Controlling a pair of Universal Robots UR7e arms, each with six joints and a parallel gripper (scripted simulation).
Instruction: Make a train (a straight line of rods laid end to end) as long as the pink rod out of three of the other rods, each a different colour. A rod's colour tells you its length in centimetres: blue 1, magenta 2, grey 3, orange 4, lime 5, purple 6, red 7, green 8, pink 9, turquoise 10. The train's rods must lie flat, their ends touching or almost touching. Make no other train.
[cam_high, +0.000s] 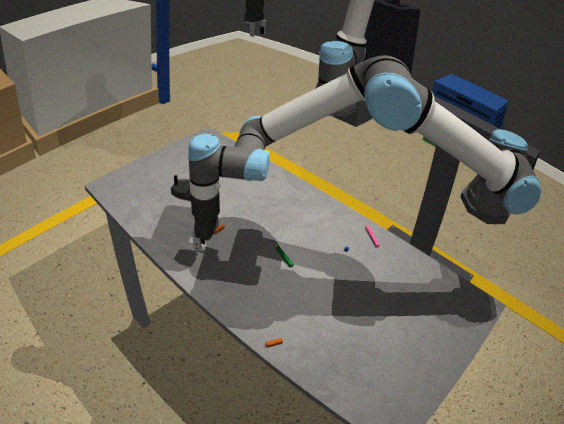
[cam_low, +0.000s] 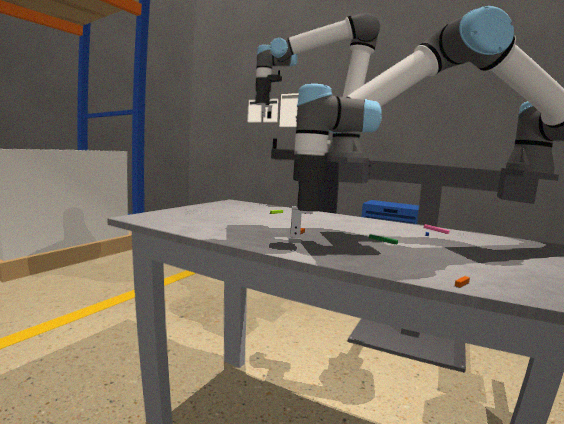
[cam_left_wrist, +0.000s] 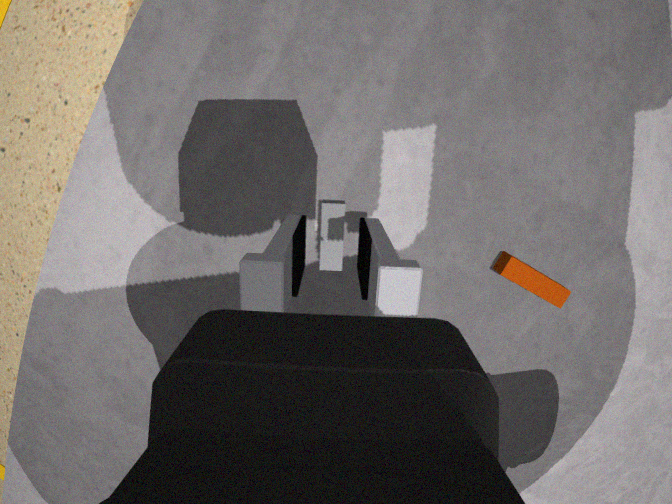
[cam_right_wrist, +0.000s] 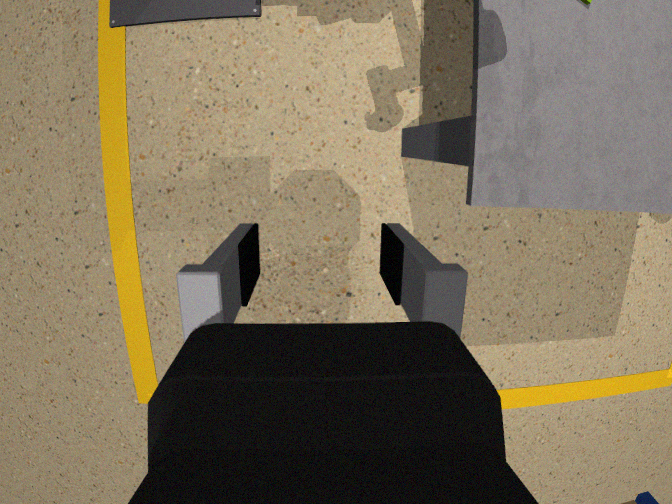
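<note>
My left hand is 3 cm above the grey rod. Round my left hand: lime rod (29 cm behind, 28 cm to the right, 3 cm below); then blue rod (35 cm behind, 23 cm to the left, 3 cm below); then green rod (18 cm behind, 15 cm to the left, 3 cm below).
</note>
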